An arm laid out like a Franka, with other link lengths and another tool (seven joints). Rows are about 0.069 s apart.
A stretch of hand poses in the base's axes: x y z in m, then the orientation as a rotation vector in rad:
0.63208 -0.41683 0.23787 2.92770 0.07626 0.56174
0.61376 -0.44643 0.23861 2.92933 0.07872 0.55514
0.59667 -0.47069 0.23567 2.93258 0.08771 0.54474
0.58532 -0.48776 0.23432 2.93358 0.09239 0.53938
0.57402 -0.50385 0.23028 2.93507 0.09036 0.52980
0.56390 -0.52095 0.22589 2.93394 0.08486 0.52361
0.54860 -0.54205 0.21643 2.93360 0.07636 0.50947
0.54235 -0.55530 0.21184 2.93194 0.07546 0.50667
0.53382 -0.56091 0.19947 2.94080 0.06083 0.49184
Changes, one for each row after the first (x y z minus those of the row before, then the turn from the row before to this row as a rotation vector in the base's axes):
-0.01832 -0.02960 0.00074 0.00006 0.00466 0.00131
-0.01709 -0.02426 -0.00294 0.00030 0.00772 0.00554
-0.01135 -0.01707 -0.00135 -0.00048 0.00388 0.00279
-0.01130 -0.01609 -0.00404 -0.00017 0.00634 -0.00192
-0.01012 -0.01710 -0.00439 -0.00174 0.00357 -0.00431
-0.01530 -0.02110 -0.00946 -0.00210 0.00871 -0.00683
-0.00625 -0.01325 -0.00459 -0.00202 0.00155 -0.00106
-0.00853 -0.00561 -0.01237 0.00740 0.01007 -0.00962

